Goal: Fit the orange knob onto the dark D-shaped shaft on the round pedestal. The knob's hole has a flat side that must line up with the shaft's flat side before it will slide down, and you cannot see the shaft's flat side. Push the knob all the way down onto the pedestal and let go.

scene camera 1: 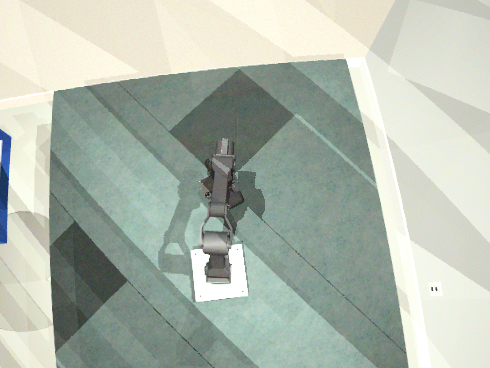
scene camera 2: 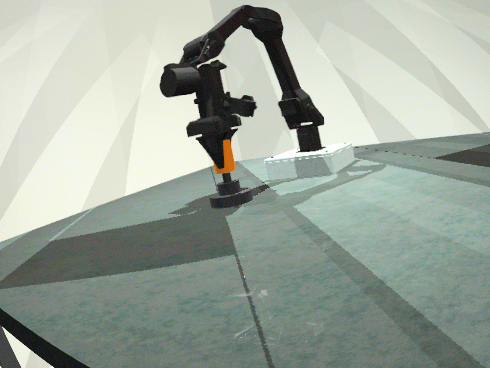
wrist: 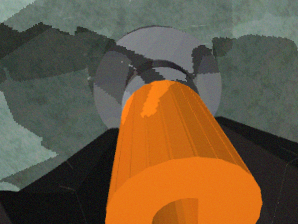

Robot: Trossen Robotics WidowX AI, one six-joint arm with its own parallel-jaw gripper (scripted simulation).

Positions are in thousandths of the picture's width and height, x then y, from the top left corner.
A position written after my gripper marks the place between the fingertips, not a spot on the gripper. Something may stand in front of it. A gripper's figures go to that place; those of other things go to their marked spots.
Labels:
My gripper (wrist: 559, 592) is 0.10 m from the lens. An orange knob (wrist: 576, 685): 0.05 m from the lens. A dark shaft (wrist: 525, 239): 0.14 m from the lens. The marked spots on the dark shaft and the orange knob are 0.10 m apart.

